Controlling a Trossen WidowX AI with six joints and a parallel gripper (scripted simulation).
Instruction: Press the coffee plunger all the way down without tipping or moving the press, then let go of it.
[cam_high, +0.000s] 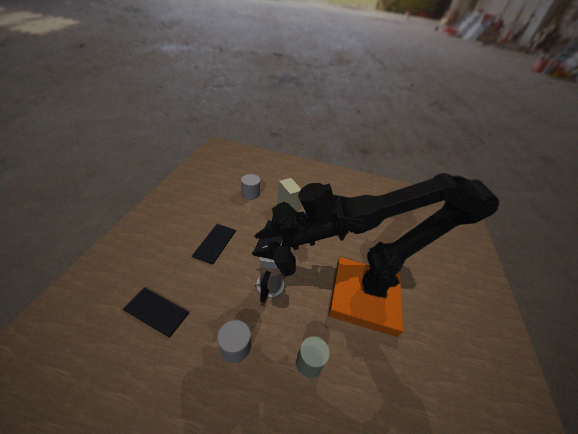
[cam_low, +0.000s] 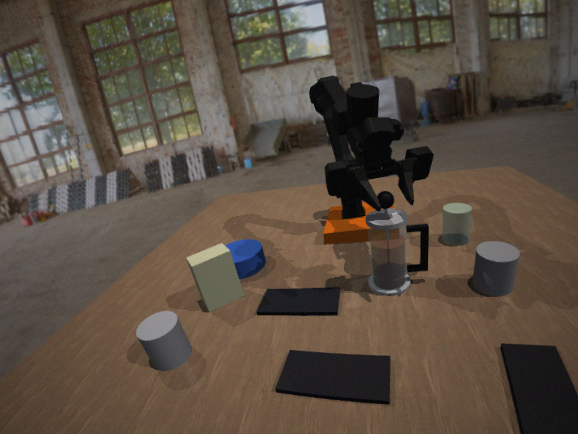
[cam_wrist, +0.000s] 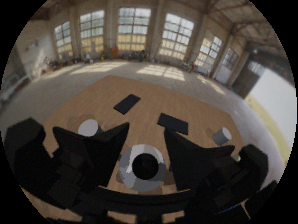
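The glass coffee press lies 90 mm below my gripper tip, 40 mm behind it and 10 mm to the left of it. The rest, counted from my gripper tip: beige block (350 mm to the right, 120 mm below, 30 mm behind); then pale green cylinder (190 mm behind, 170 mm to the left, 140 mm below).
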